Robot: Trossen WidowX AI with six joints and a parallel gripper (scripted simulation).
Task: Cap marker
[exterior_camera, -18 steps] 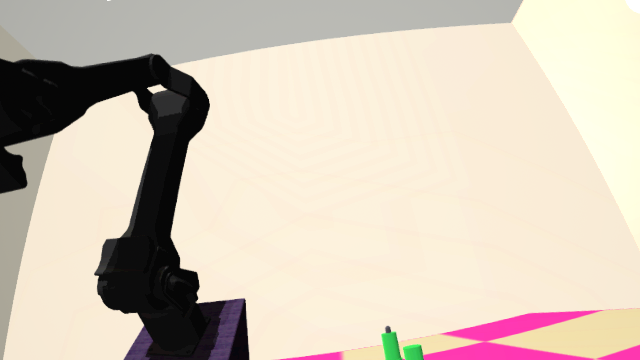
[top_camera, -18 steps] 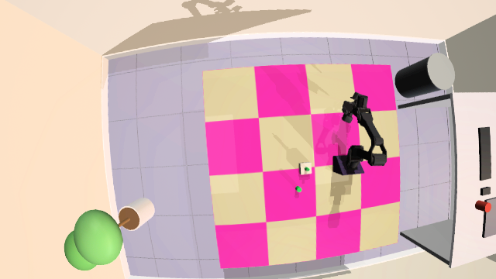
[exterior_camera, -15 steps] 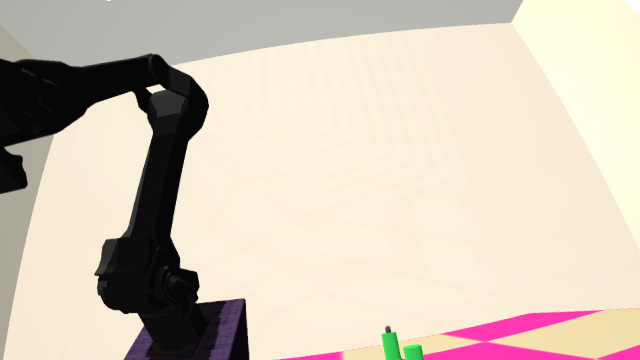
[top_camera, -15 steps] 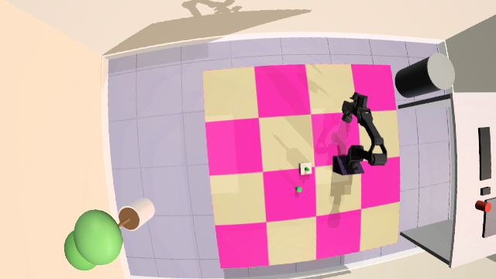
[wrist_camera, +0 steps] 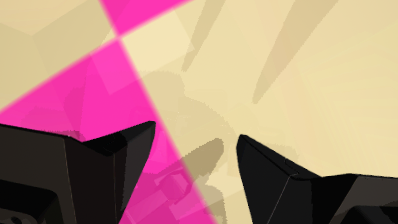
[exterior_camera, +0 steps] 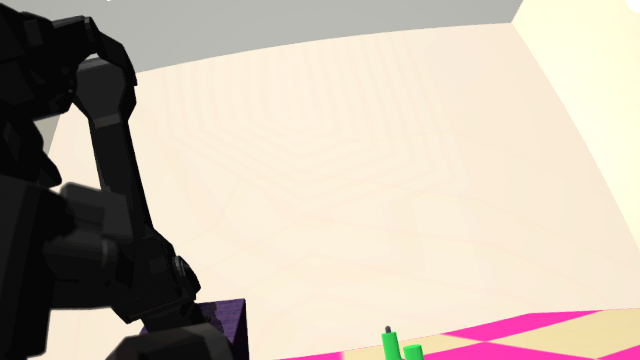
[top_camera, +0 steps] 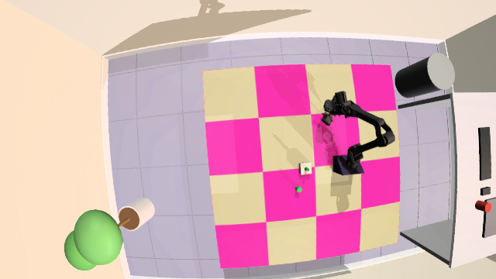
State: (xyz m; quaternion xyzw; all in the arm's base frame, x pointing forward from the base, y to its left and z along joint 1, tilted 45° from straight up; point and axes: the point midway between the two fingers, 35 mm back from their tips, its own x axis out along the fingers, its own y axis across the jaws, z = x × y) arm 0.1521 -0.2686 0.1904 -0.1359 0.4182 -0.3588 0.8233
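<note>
Right now the green cap is 490 mm to the left of my gripper tip, 140 mm ahead of it and 10 mm above it. From my gripper tip the other things lie so: pale holder block (360 mm to the left, 110 mm ahead, 10 mm above).
</note>
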